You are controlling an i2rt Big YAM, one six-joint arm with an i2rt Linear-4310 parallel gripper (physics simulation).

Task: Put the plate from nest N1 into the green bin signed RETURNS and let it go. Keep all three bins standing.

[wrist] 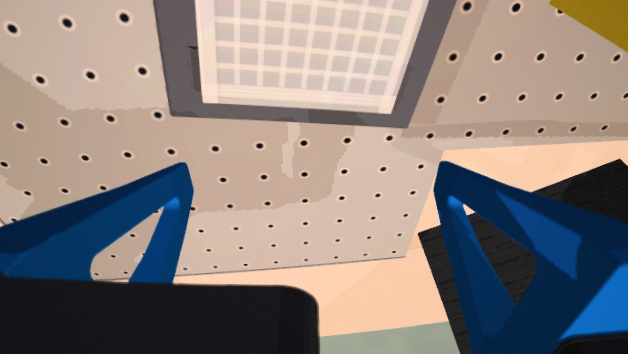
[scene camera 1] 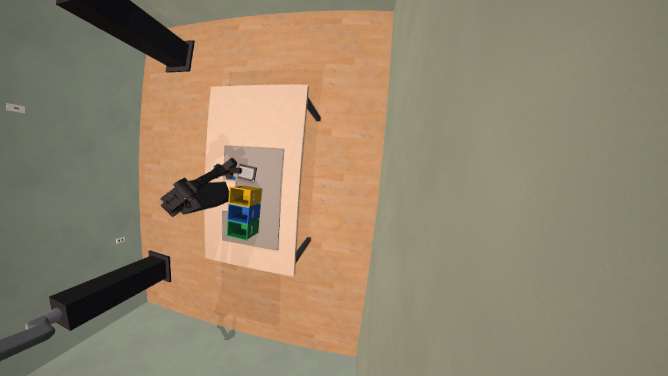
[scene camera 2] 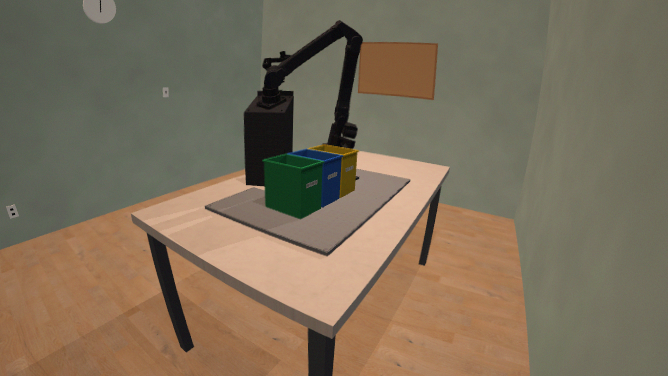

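Pixels of known places: gripper, fingertip midpoint: (wrist: 313,175); arm's base, link origin: (scene camera 2: 271,103).
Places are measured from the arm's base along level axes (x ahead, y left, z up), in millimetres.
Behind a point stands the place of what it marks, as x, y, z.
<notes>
The white gridded plate (scene camera 1: 247,172) @[265, 220, -344] (wrist: 305,55) @[215, 221, -337] lies flat in a dark rectangular nest (wrist: 280,114) @[178, 231, -351] beside the yellow bin. My gripper (scene camera 1: 231,178) @[183, 220, -303] (wrist: 313,175) @[183, 220, -303] is open and empty, with its blue fingers wide apart. It is off the plate's robot side, and the plate is ahead of the fingertips in the wrist view. In scene camera 2 the fingers are hidden behind the bins. The green bin (scene camera 1: 253,230) @[396, -233, -279] (scene camera 2: 290,192) @[350, -278, -276] stands upright at the end of the bin row farthest from the plate. Its sign is too small to read.
The blue bin (scene camera 1: 253,214) @[393, -98, -269] (scene camera 2: 330,187) @[398, -100, -296] and the yellow bin (scene camera 1: 254,197) @[401, 42, -253] (scene camera 2: 348,177) @[400, 37, -288] (wrist: 602,17) @[237, 104, -331] stand upright. Yellow is between the nest and blue. All three stand close in a row on the grey perforated mat (scene camera 1: 267,220) @[471, -158, -362] (scene camera 2: 325,237) @[532, -335, -362]. The black pedestal (scene camera 2: 265,145) @[39, -80, -183] (wrist: 434,252) @[39, 109, -352] is beside the table (scene camera 2: 240,260) @[410, -569, -376].
</notes>
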